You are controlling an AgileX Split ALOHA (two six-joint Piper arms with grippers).
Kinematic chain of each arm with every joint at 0, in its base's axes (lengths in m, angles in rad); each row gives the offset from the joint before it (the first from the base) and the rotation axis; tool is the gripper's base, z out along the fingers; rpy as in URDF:
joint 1: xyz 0 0 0.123 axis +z
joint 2: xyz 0 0 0 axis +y
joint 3: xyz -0.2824 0 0.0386 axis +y
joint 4: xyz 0.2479 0 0.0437 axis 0.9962 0 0.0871
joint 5: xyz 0 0 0 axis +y
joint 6: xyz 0.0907 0 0.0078 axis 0.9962 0 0.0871
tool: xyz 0 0 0 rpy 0 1.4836 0
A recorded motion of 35 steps. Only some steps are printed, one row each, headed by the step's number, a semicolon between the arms.
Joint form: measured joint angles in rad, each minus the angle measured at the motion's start. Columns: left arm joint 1, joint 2, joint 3, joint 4, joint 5, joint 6; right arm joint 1, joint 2, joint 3, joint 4, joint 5, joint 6.
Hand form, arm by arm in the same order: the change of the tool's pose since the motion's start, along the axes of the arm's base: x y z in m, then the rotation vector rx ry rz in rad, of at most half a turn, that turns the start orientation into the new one. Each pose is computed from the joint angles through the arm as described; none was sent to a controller.
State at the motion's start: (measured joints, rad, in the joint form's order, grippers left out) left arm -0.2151 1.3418 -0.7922 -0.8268 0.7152 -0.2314; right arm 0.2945 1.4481 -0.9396 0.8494 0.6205 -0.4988
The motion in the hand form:
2: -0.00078 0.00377 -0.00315 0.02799 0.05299 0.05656; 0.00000 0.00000 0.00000 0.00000 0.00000 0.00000
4: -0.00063 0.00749 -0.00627 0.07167 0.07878 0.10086; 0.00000 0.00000 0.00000 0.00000 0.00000 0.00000
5: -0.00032 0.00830 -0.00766 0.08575 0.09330 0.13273; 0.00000 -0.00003 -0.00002 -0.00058 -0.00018 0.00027
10: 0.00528 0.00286 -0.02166 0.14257 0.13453 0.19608; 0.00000 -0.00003 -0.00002 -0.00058 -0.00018 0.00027
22: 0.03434 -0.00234 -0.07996 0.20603 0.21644 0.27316; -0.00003 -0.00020 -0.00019 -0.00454 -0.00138 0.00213
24: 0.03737 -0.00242 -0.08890 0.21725 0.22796 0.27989; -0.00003 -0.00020 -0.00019 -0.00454 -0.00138 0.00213
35: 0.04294 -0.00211 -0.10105 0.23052 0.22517 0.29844; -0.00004 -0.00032 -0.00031 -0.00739 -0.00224 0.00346
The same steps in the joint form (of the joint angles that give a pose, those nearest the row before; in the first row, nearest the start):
2: 0.0000 0.0000 0.0000 0.0832 0.0000 -0.1246; 0.0000 0.0000 0.0000 0.0000 0.0000 0.0000
4: -0.0040 0.0011 0.0000 0.1740 -0.0118 -0.2280; 0.0000 0.0000 0.0000 0.0000 0.0000 0.0000
5: -0.0101 0.0025 0.0000 0.2153 -0.0223 -0.2911; 0.0000 0.0000 0.0000 -0.0007 0.0000 0.0000
10: -0.0564 0.0515 0.0000 0.3353 -0.0786 -0.4581; 0.0000 0.0000 0.0000 -0.0007 0.0000 0.0000
22: -0.0686 0.2800 0.0000 0.3459 -0.2400 -0.4994; 0.0000 0.0000 0.0000 -0.0052 0.0000 0.0000
24: -0.0686 0.3127 0.0000 0.3459 -0.2603 -0.4993; 0.0000 0.0000 0.0000 -0.0052 0.0000 0.0000
35: -0.0686 0.3582 0.0000 0.3450 -0.3096 -0.4994; 0.0000 0.0000 0.0000 -0.0085 0.0000 0.0000

